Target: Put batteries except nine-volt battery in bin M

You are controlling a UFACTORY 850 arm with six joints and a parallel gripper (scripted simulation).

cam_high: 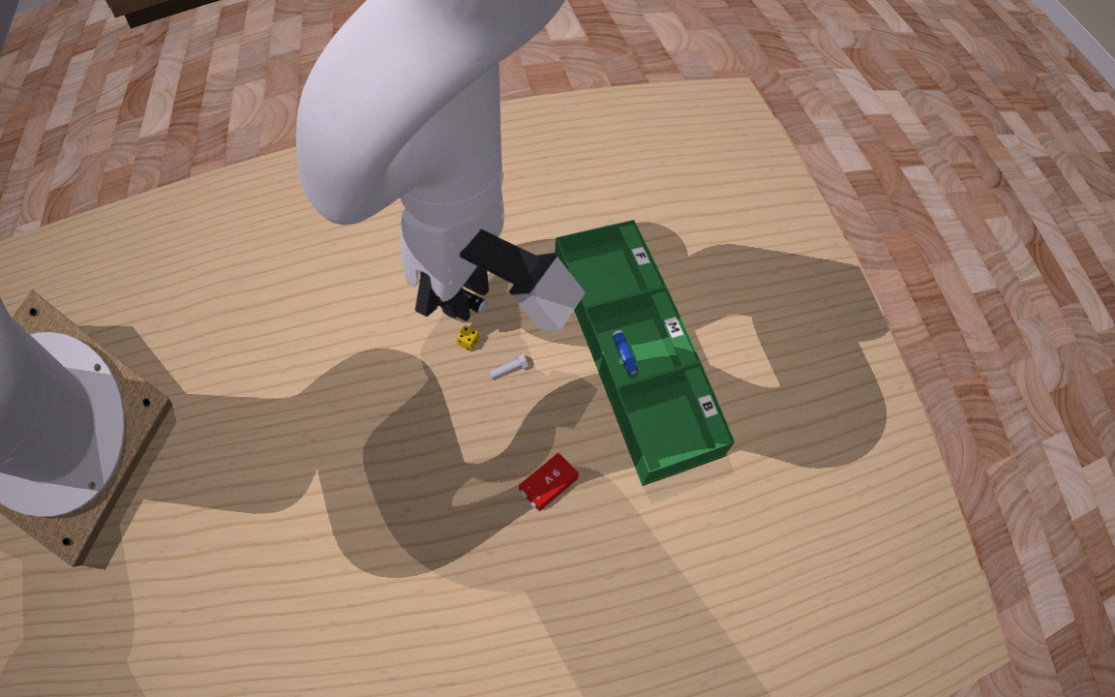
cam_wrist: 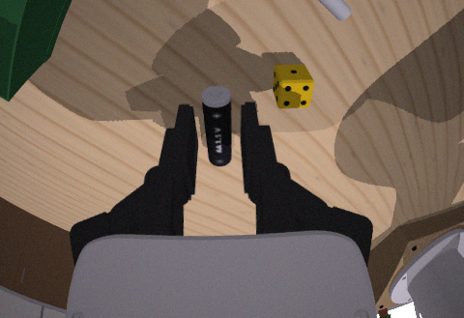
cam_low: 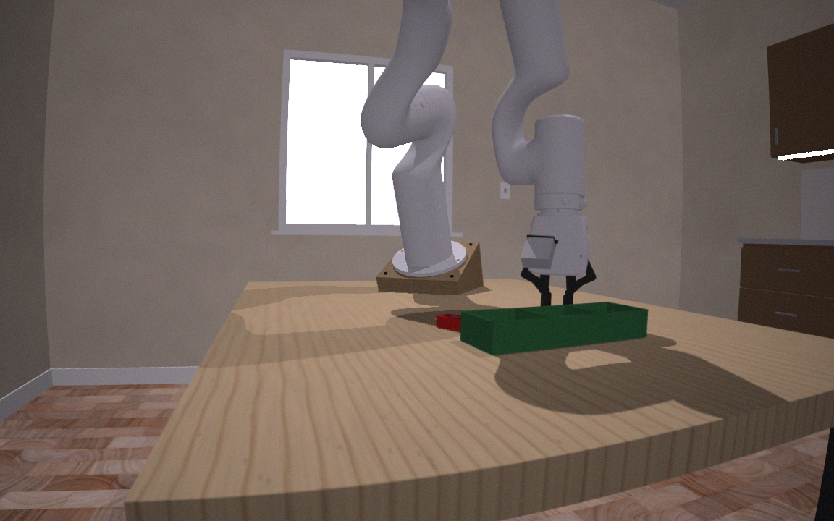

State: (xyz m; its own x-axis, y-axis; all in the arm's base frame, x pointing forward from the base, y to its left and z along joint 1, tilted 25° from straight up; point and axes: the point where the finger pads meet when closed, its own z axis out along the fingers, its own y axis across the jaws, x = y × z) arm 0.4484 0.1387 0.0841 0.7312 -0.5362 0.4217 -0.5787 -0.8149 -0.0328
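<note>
Right now the black battery is 2 cm below my hand. Also, from my hand: yellow die (5 cm to the right, 1 cm below); then white bolt (8 cm to the right, 4 cm ahead, 2 cm below); then blue battery (14 cm ahead, 8 cm to the right, 1 cm below).
</note>
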